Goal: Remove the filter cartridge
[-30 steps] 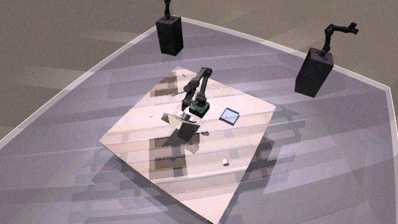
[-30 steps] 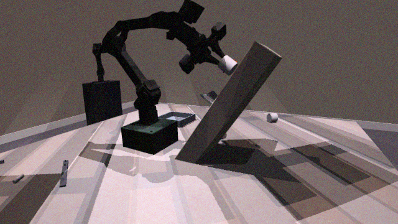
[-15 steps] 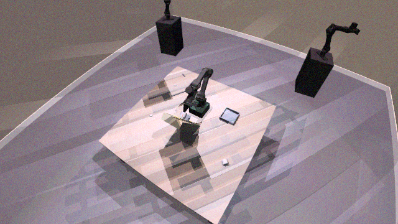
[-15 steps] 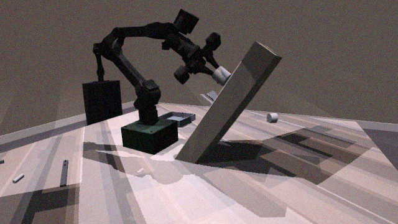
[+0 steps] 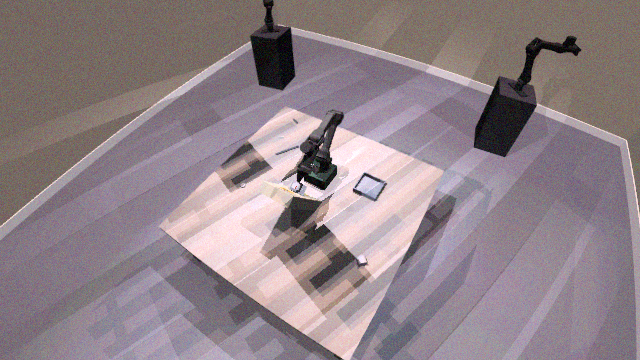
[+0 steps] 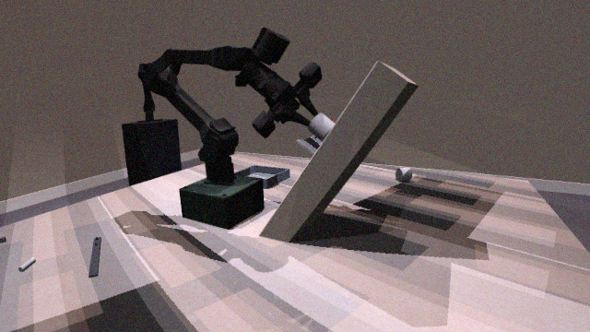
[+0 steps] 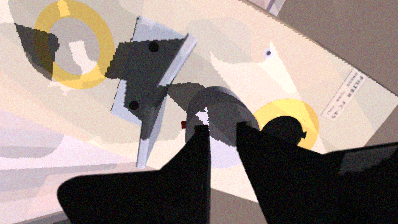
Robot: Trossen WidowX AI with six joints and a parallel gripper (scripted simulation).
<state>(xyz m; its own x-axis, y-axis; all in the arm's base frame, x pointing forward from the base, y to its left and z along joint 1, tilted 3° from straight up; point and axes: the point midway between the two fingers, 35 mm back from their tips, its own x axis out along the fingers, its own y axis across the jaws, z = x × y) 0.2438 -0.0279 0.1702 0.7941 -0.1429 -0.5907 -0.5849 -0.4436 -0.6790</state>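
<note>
The filter cartridge lies 1 cm ahead of my gripper tip and 1 cm below it. From my gripper tip the other things lie so: small white rod: 47 cm behind, 39 cm to the right, 22 cm below; then blue-grey tray: 29 cm behind, 33 cm to the left, 22 cm below; then service panel: 5 cm ahead, 1 cm to the right, 5 cm below.
</note>
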